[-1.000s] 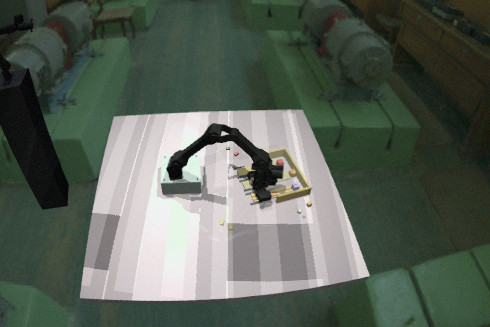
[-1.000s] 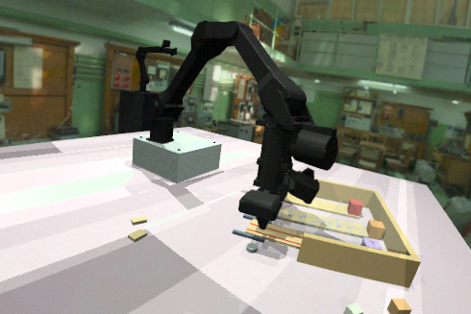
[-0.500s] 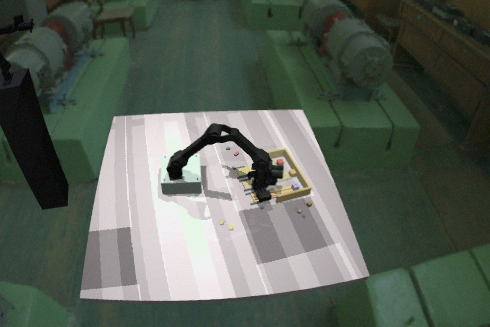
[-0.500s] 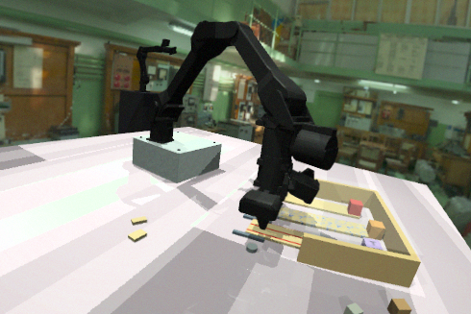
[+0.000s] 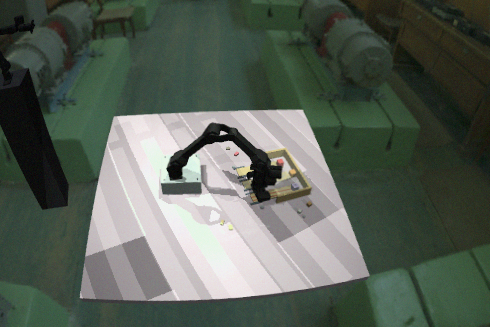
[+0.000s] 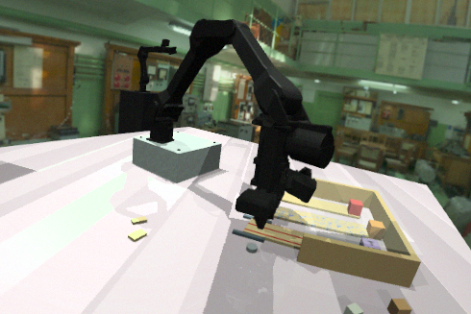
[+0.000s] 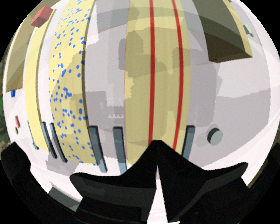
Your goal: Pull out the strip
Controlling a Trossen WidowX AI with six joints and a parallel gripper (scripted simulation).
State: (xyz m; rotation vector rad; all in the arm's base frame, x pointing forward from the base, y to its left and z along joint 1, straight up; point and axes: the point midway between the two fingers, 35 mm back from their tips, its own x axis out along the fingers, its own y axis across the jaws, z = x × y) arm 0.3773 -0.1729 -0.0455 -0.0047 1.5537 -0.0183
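My gripper tip is now 100 mm short of the red-lined strip. Also, from my gripper tip: small disc (70 mm to the right); cube (210 mm ahead, 20 mm above).
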